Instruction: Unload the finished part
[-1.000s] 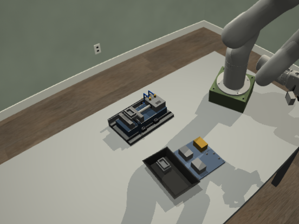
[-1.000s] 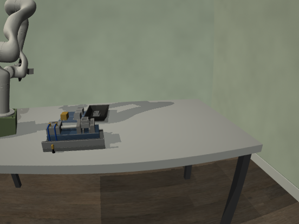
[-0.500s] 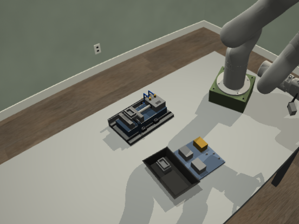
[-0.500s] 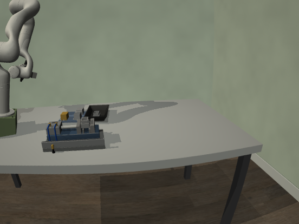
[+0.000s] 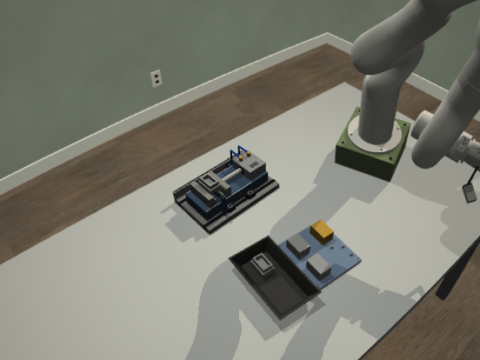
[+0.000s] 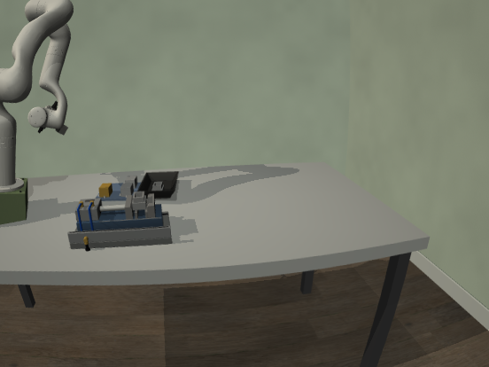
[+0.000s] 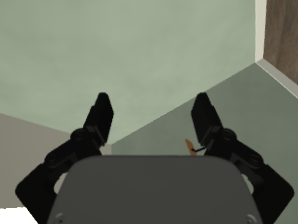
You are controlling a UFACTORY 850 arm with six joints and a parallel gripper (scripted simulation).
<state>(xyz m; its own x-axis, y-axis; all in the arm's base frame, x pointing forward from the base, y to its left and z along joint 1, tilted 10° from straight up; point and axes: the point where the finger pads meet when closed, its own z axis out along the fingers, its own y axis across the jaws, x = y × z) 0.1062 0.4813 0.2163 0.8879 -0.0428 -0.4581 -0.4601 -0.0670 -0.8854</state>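
Right now my hand is 76 cm to the left of the vise, 33 cm short of it and 25 cm above it. From my hand the other things lie so: brass block: 42 cm to the right, 28 cm ahead, 27 cm below; then blue plate: 39 cm to the right, 34 cm ahead, 29 cm below.
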